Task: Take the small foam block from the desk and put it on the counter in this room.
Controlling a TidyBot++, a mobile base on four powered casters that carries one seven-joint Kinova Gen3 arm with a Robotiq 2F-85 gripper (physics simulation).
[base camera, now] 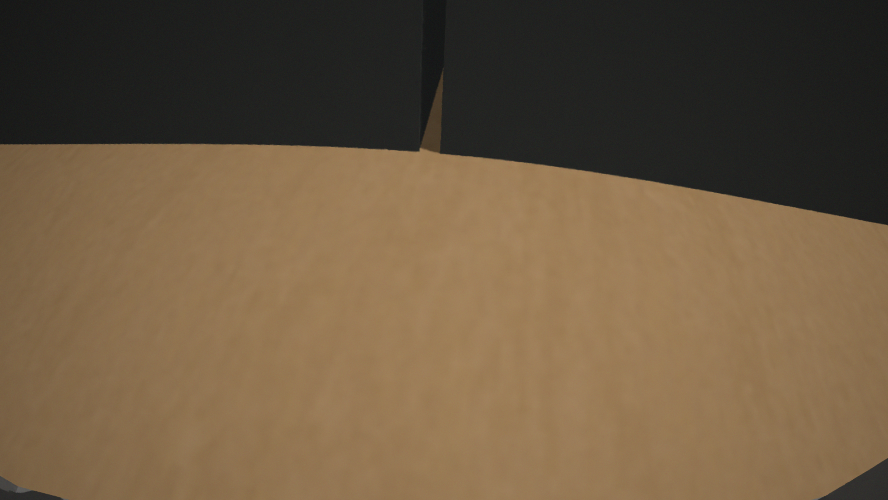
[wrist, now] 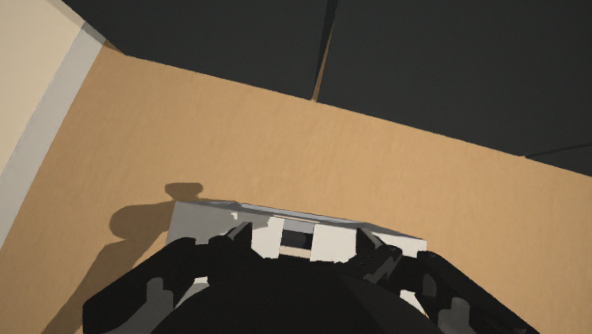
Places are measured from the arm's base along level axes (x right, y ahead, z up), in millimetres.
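Where they show: gripper, between the fingertips: (wrist: 303,236).
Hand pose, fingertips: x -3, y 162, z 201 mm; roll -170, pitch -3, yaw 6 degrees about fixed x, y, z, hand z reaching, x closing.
After its pixels a point has its place.
My gripper (wrist: 303,236) @[x -3, y 162, z 201 mm] is open, with its two black fingers wide apart at the bottom of the wrist view and no object between them. Behind the fingers shows the light grey and white top of my own base (wrist: 330,242) @[x 65, y 121, z -14 mm]. The small foam block does not show in either view. No desk top or counter top shows either. I cannot tell whether the dark furniture ahead belongs to the desk or the counter.
Dark flat furniture fronts (base camera: 205,74) (wrist: 450,75) stand across the way ahead, with a narrow gap between two of them. Wood floor (base camera: 447,310) @[x 19, y 389, z -397 mm] (wrist: 240,145) @[x -277, y 379, z -397 mm] lies before them. A cream wall with a grey baseboard (wrist: 37,125) @[x -1104, y 322, z -328 mm] runs along the left.
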